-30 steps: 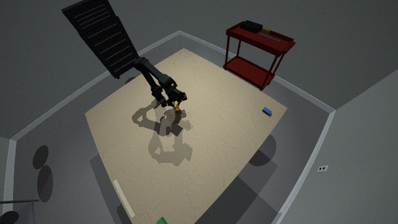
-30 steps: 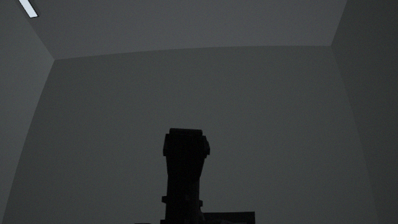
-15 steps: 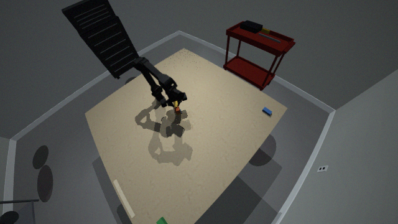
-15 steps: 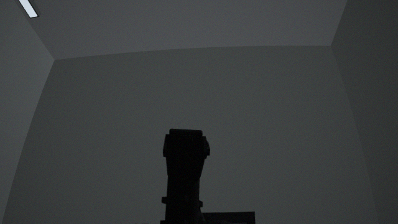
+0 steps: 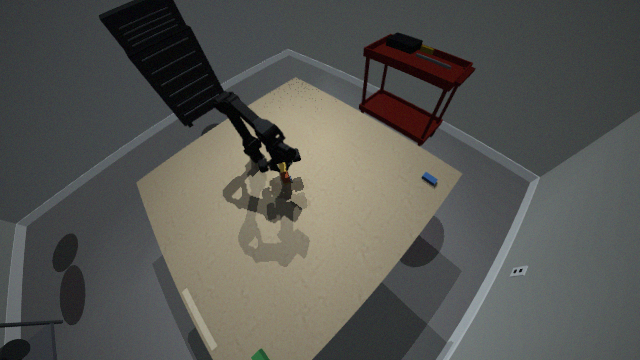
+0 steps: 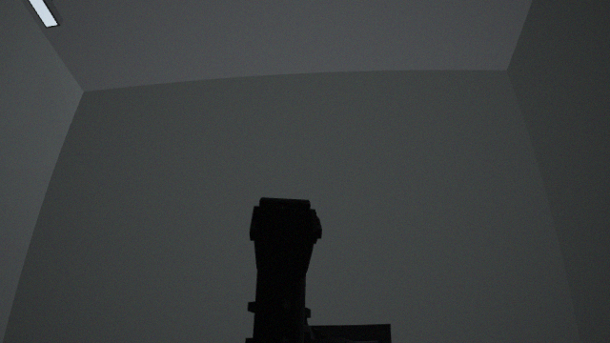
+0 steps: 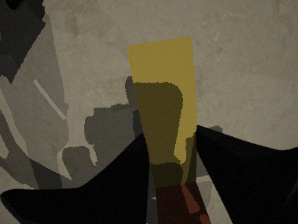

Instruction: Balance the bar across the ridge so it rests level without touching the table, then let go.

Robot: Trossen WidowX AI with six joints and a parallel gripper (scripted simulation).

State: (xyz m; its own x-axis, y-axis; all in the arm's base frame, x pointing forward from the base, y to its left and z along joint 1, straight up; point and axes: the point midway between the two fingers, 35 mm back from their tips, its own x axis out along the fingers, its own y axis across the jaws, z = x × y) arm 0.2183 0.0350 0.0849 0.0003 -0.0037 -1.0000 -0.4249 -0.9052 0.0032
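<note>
The yellow bar is 30 mm ahead of my gripper tip, 10 mm to the right of it and 10 mm above it. Also, from my gripper tip: green block 530 mm to the right, 520 mm ahead, 30 mm below; then blue block 520 mm ahead, 470 mm to the left, 40 mm below.
</note>
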